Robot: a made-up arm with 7 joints. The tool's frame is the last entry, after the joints.
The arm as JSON. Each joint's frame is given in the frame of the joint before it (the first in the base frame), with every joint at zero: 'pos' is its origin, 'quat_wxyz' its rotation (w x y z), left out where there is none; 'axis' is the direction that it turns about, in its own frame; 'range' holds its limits. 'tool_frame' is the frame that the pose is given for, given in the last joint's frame.
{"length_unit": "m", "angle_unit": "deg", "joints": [
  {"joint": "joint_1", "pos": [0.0, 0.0, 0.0], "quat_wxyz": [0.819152, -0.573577, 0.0, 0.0], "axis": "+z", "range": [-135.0, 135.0]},
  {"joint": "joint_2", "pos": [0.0, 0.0, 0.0], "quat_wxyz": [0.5, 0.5, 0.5, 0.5], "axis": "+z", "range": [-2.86, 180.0]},
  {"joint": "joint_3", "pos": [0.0, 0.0, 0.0], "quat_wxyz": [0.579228, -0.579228, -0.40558, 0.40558], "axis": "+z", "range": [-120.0, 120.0]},
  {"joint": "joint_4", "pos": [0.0, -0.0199, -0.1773], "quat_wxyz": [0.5, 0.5, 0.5, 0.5], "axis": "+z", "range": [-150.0, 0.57]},
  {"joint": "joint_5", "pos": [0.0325, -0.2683, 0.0], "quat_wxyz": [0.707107, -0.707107, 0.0, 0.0], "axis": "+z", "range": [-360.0, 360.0]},
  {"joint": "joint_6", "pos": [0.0, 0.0, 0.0], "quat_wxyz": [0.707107, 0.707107, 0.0, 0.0], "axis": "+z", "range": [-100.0, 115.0]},
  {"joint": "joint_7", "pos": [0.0, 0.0, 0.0], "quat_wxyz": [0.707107, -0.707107, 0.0, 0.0], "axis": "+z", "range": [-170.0, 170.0]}
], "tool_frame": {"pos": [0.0, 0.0, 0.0], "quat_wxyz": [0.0, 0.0, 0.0, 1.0]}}
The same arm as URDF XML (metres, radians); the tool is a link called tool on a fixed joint. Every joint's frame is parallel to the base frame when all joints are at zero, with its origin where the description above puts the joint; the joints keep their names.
<robot name="arm">
  <link name="base"/>
  <link name="link1"/>
  <link name="link2"/>
  <link name="link3"/>
  <link name="link4"/>
  <link name="link5"/>
  <link name="link6"/>
  <link name="link7"/>
  <link name="tool"/>
  <joint name="joint_1" type="revolute">
    <parent link="base"/>
    <child link="link1"/>
    <origin xyz="0 0 0" rpy="0 0 0"/>
    <axis xyz="0 0.9397 0.342"/>
    <limit lower="-2.3562" upper="2.3562"/>
  </joint>
  <joint name="joint_2" type="revolute">
    <parent link="link1"/>
    <child link="link2"/>
    <origin xyz="0 0 0" rpy="0 0 0"/>
    <axis xyz="1 0 0"/>
    <limit lower="-0.0499" upper="3.1416"/>
  </joint>
  <joint name="joint_3" type="revolute">
    <parent link="link2"/>
    <child link="link3"/>
    <origin xyz="0 0 0" rpy="0 0 0"/>
    <axis xyz="0 0 1"/>
    <limit lower="-2.0944" upper="2.0944"/>
  </joint>
  <joint name="joint_4" type="revolute">
    <parent link="link3"/>
    <child link="link4"/>
    <origin xyz="0.0199 0 -0.1773" rpy="0 0 0"/>
    <axis xyz="0 1 0"/>
    <limit lower="-2.618" upper="0.0099"/>
  </joint>
  <joint name="joint_5" type="revolute">
    <parent link="link4"/>
    <child link="link5"/>
    <origin xyz="-0.0325 0 -0.2683" rpy="0 0 0"/>
    <axis xyz="0 0 1"/>
    <limit lower="-6.2832" upper="6.2832"/>
  </joint>
  <joint name="joint_6" type="revolute">
    <parent link="link5"/>
    <child link="link6"/>
    <origin xyz="0 0 0" rpy="0 0 0"/>
    <axis xyz="0 1 0"/>
    <limit lower="-1.7453" upper="2.0071"/>
  </joint>
  <joint name="joint_7" type="revolute">
    <parent link="link6"/>
    <child link="link7"/>
    <origin xyz="0 0 0" rpy="0 0 0"/>
    <axis xyz="0 0 1"/>
    <limit lower="-2.9671" upper="2.9671"/>
  </joint>
  <joint name="tool_fixed" type="fixed">
    <parent link="link7"/>
    <child link="tool"/>
    <origin xyz="0 0 0" rpy="0 0 0"/>
  </joint>
</robot>

